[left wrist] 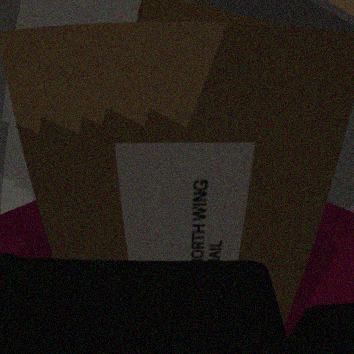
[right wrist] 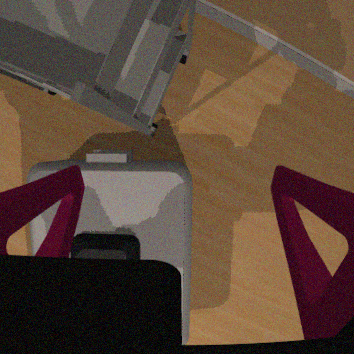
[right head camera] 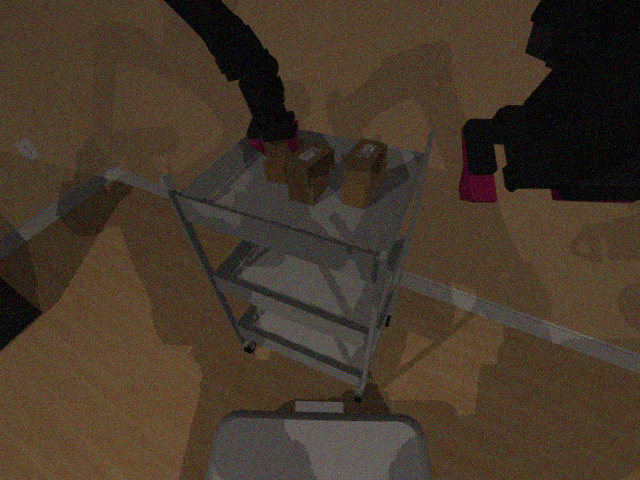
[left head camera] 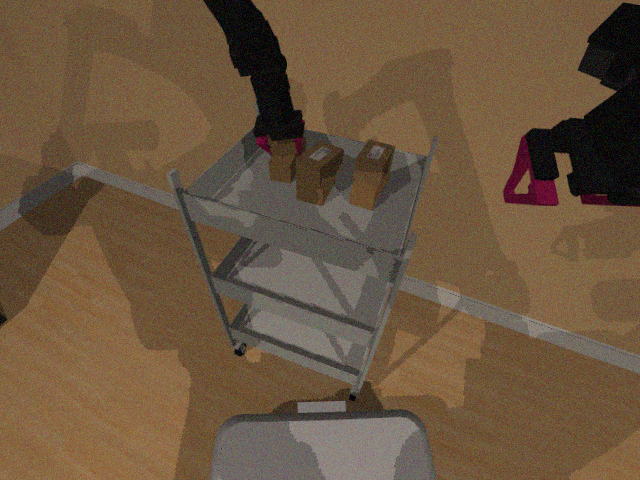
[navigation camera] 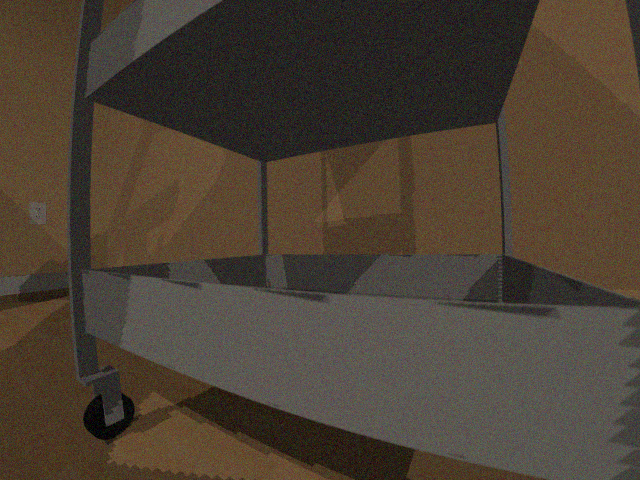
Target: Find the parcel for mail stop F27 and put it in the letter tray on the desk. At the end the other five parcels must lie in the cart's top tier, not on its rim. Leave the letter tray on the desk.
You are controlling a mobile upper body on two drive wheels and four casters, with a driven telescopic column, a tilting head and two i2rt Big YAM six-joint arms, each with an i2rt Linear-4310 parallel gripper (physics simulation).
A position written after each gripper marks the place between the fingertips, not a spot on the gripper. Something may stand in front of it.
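Note:
The left gripper [right head camera: 284, 157] can be seen, and the left head camera view [left head camera: 287, 156] shows it too. The right gripper [right head camera: 507, 193] is likewise visible, appearing as well in the left head camera view [left head camera: 544, 197] and in the right wrist view [right wrist: 177, 175]. A grey three-tier cart [right wrist: 119, 65] is also in sight.

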